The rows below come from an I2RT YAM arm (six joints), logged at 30 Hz.
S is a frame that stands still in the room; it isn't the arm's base.
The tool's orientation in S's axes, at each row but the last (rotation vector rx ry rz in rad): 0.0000 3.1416 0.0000; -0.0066 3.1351 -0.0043; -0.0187 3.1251 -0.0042; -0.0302 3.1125 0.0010; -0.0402 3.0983 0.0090; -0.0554 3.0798 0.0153
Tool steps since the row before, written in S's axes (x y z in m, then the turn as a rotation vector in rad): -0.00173 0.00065 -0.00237 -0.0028 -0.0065 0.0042; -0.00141 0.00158 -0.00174 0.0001 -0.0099 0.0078; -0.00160 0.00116 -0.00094 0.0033 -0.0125 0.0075; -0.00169 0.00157 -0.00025 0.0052 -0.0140 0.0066; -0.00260 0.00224 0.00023 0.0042 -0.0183 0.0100; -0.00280 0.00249 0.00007 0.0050 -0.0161 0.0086
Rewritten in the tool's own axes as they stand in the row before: 0.00173 0.00065 0.00237 0.0028 -0.0065 -0.0042; 0.00141 0.00159 0.00173 -0.0001 -0.0099 -0.0078; 0.00160 0.00118 0.00091 -0.0033 -0.0126 -0.0074; 0.00167 0.00160 0.00020 -0.0051 -0.0141 -0.0065; 0.00253 0.00231 -0.00033 -0.0042 -0.0184 -0.0099; 0.00270 0.00259 -0.00021 -0.0049 -0.0162 -0.0085
